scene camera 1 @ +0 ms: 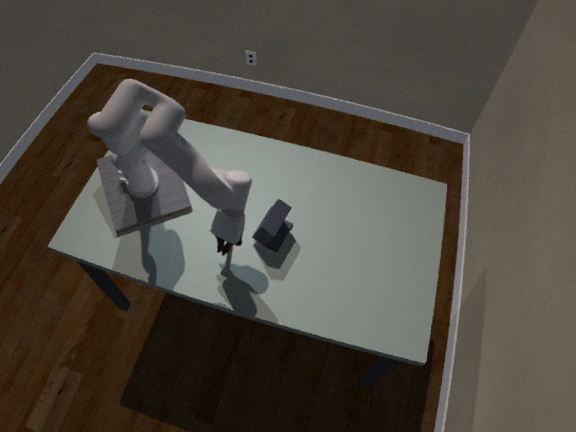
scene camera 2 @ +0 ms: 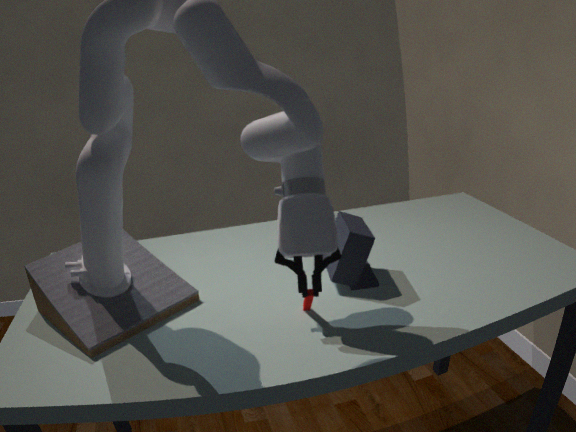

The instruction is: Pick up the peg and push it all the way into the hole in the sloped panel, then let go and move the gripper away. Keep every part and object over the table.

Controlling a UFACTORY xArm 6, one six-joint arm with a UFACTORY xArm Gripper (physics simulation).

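Places are measured from the arm's base along level axes (x ahead, y down, z left), in metres.
Where they show: gripper, fingertip midpoint: [scene camera 1: 222,251] [scene camera 2: 310,296]; arm's base, origin of the base link: [scene camera 1: 142,182] [scene camera 2: 104,278].
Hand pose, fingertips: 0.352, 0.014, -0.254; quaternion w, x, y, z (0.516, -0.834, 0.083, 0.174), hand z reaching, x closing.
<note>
Things, the pixels of their top centre, and the offset from my fingertips, as dx, dy, dz. Level surfaces: height alone.
- red peg, middle of its top: [scene camera 2: 307,283] [scene camera 1: 225,243] +0.009, -0.012, +0.027
- dark sloped panel, middle of its top: [scene camera 2: 349,220] [scene camera 1: 272,213] +0.161, -0.073, +0.123
- pale table, its level: dy +0.056
The red peg [scene camera 2: 308,301] [scene camera 1: 231,246] is between the fingertips of my gripper [scene camera 2: 311,293] [scene camera 1: 224,251], which is shut on it. In the scene camera 2 view the peg points down and leans slightly, and its lower end is at or very near the table top, where its shadow starts. In the scene camera 1 view the fingers hide most of the peg. The dark sloped panel [scene camera 1: 272,221] [scene camera 2: 353,252] stands on its support to the right of the gripper, apart from the peg. Its hole cannot be made out in either view.
The pale table [scene camera 1: 360,235] [scene camera 2: 240,350] carries everything. The arm's base stands on a wooden block [scene camera 1: 172,197] [scene camera 2: 165,290] at the left. The table's long edge [scene camera 1: 300,330] runs on the near side of the gripper. Shadows of the arm fall beside the peg.
</note>
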